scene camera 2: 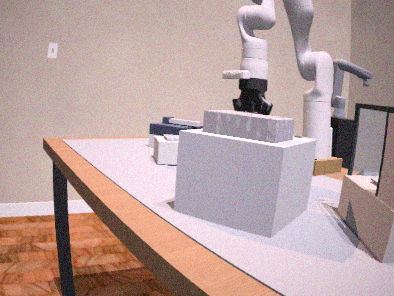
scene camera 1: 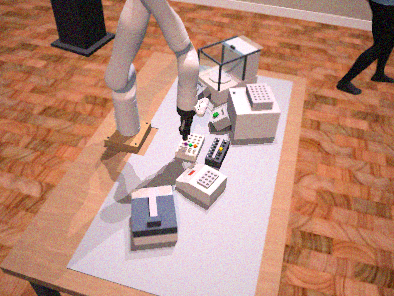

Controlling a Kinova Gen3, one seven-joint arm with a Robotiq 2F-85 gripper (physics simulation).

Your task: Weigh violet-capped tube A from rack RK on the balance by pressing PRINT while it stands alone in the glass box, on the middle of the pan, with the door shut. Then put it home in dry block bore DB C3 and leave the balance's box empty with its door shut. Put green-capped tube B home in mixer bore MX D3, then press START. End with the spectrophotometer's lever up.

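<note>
The white rack RK (scene camera 1: 184, 154) holds violet-capped tube A (scene camera 1: 185, 144), green-capped tube B (scene camera 1: 190, 145) and an orange-capped tube (scene camera 1: 195, 146). My gripper (scene camera 1: 185, 137) (scene camera 2: 253, 111) points down just above the rack's violet-cap side, partly open and empty; its fingertips are partly hidden in the second view. The balance (scene camera 1: 219, 87) has a dark-framed glass box; its door position is unclear. A white device with a red display (scene camera 1: 191, 172) and a bore grid is probably the dry block. A tall white box (scene camera 1: 254, 125) (scene camera 2: 230, 175) carrying a grid block is probably the mixer.
A dark rack (scene camera 1: 214, 159) with a yellow-capped tube stands beside the white rack. A green-button console (scene camera 1: 218, 119) stands near the tall box. Another console (scene camera 1: 201, 91) is partly hidden by the arm. A blue-topped instrument (scene camera 1: 145, 220) (scene camera 2: 172, 128) stands at the near end.
</note>
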